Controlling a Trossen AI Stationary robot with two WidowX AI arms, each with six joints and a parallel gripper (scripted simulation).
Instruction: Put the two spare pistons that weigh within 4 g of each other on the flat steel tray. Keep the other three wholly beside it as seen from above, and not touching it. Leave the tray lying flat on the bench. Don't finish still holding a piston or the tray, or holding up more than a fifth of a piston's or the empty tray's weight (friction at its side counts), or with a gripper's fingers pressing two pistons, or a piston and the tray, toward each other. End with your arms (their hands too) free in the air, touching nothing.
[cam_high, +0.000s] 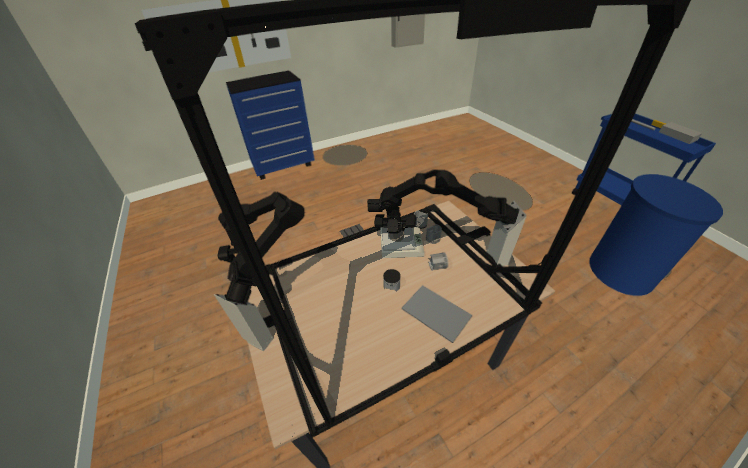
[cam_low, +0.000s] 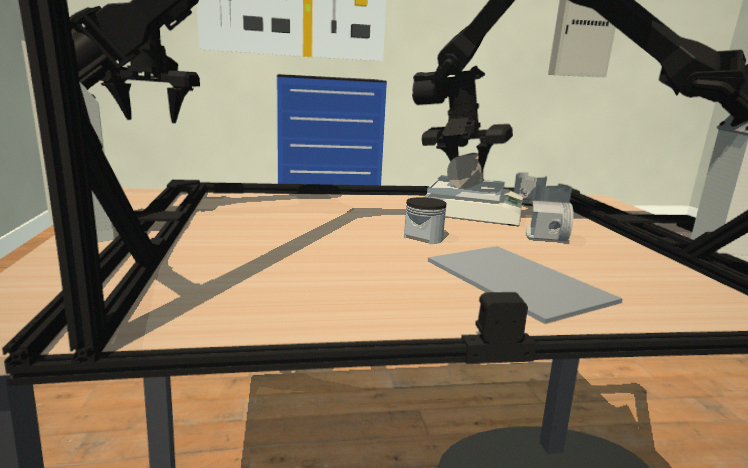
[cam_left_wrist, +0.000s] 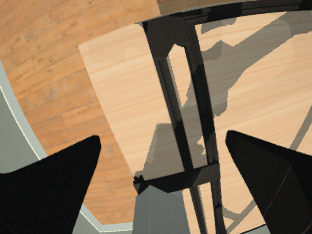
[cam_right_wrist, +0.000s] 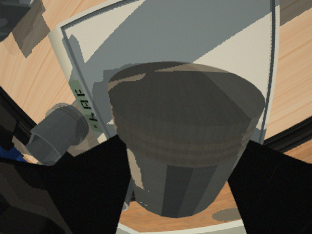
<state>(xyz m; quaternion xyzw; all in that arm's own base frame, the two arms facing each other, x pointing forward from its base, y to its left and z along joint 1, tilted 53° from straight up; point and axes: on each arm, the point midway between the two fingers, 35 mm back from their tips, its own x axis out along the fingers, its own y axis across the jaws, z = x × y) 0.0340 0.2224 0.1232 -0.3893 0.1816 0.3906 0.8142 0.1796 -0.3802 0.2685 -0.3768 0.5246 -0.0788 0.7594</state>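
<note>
Now: right hand 80 mm above the white weighing scale and 20 mm to the left of it. Also, from my right hand: flat grey steel tray (420 mm behind, 110 mm below, 10 mm to the left); then tan piston (30 mm below, 10 mm behind); then dark-topped piston (220 mm behind, 120 mm to the left, 70 mm below).
</note>
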